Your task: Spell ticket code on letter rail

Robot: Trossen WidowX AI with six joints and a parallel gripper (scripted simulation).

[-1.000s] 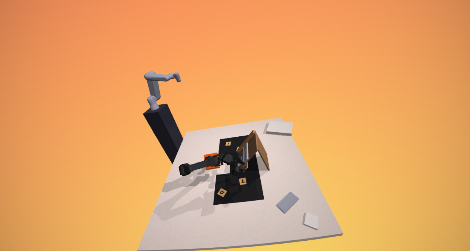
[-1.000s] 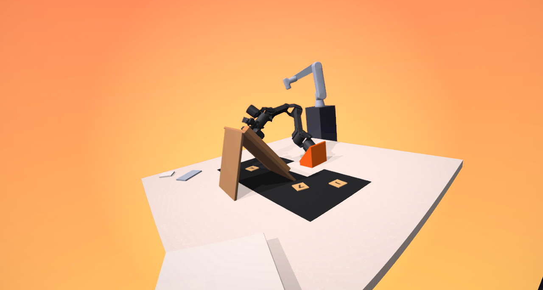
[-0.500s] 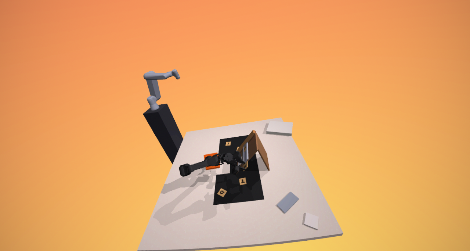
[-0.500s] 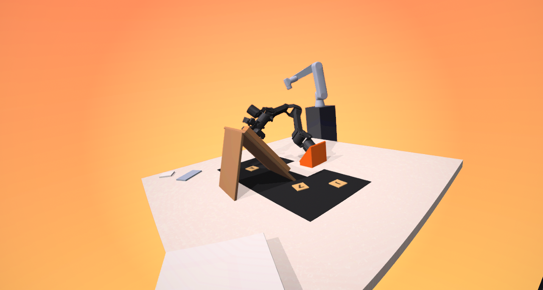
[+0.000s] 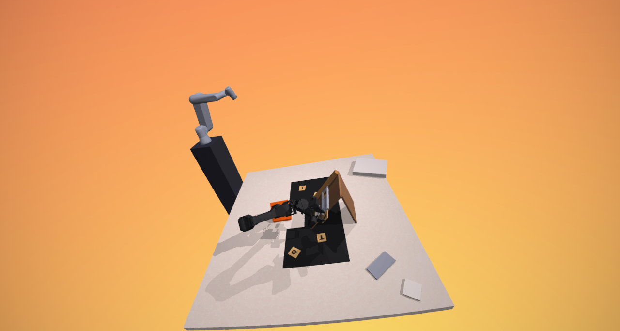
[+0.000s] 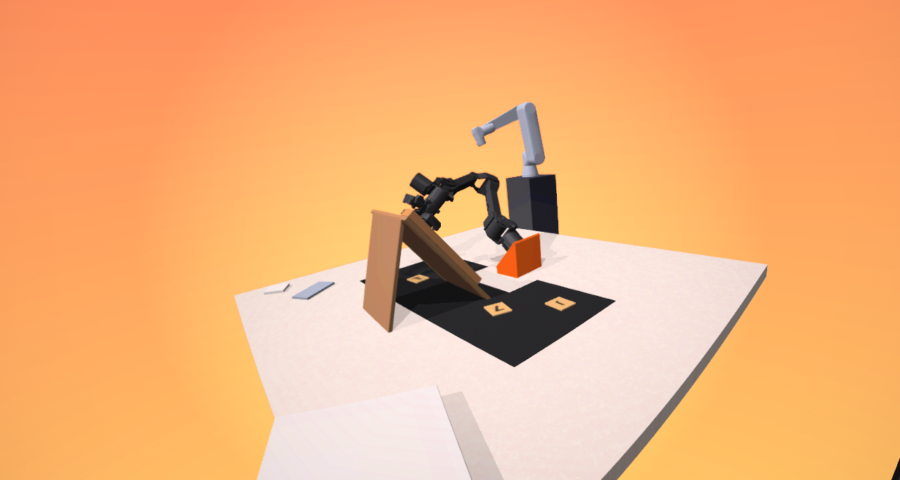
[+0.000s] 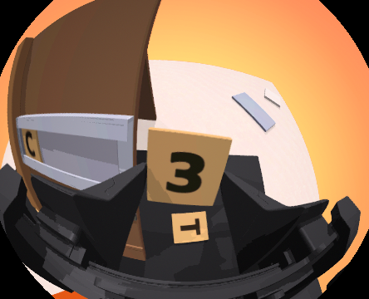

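Now: the white ticket 120 mm to the left of my gripper tip, 80 mm below it and 60 mm behind it. Also, from my gripper tip: black mat: 170 mm to the left, 160 mm below, 140 mm behind; then grey slab: 290 mm ahead, 210 mm to the right, 160 mm below; then white square: 410 mm ahead, 330 mm to the right, 160 mm below.
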